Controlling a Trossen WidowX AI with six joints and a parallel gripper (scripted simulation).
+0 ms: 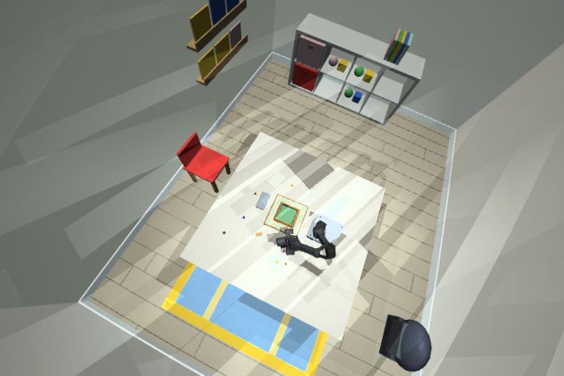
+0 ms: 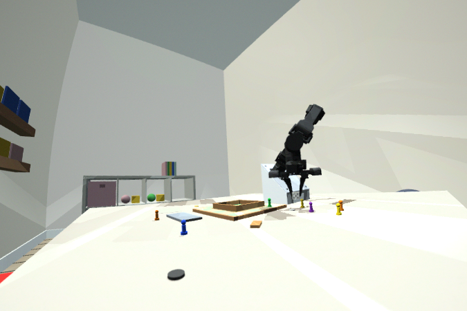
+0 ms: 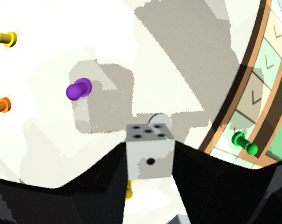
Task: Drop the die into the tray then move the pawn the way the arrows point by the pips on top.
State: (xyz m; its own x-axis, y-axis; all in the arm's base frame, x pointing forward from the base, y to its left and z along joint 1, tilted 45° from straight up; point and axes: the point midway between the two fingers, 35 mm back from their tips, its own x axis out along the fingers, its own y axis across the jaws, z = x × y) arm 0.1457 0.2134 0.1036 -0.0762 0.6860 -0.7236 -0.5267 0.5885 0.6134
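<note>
Now: gripper tip 10 cm to the left of the green pawn, 4 cm short of it and 2 cm above it. Round my gripper tip: white die: right at my gripper tip; then purple pawn: 6 cm to the left, 4 cm below; then green tray floor: 21 cm to the right, 12 cm ahead, 4 cm below.
</note>
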